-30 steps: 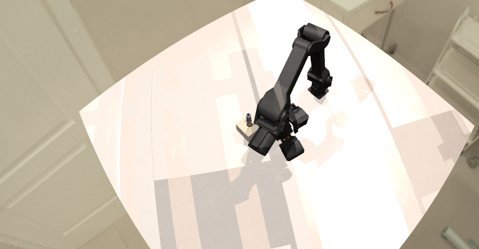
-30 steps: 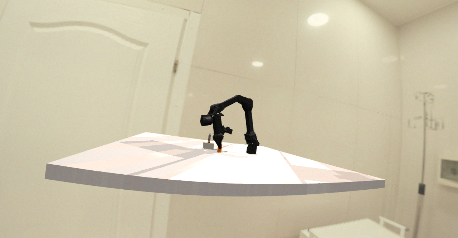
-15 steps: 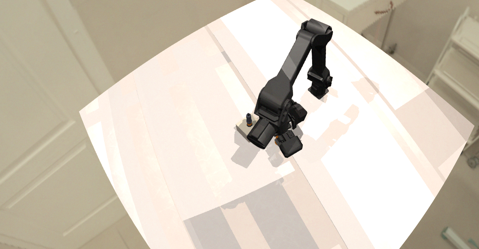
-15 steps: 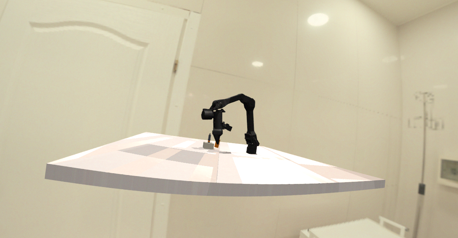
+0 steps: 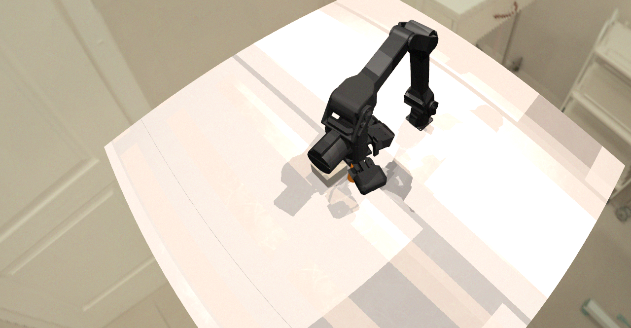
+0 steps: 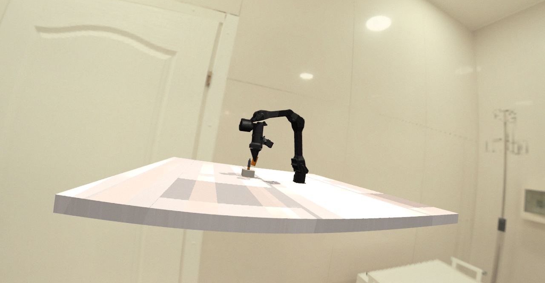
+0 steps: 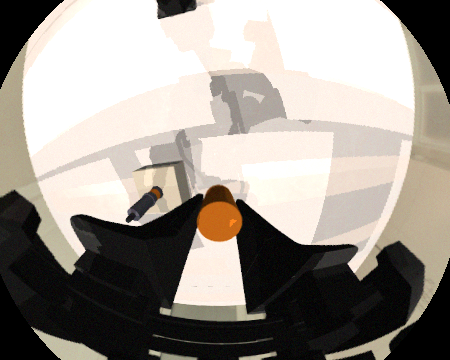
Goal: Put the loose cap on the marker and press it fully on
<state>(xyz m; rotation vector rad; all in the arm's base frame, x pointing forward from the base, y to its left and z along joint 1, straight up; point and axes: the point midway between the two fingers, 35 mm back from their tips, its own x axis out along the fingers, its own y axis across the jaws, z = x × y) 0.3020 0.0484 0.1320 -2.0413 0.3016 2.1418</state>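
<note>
My gripper tip is 1 cm short of the pale holder block, 9 cm to the left of it and 8 cm above it. Round my gripper tip: orange cap (right at my gripper tip).
</note>
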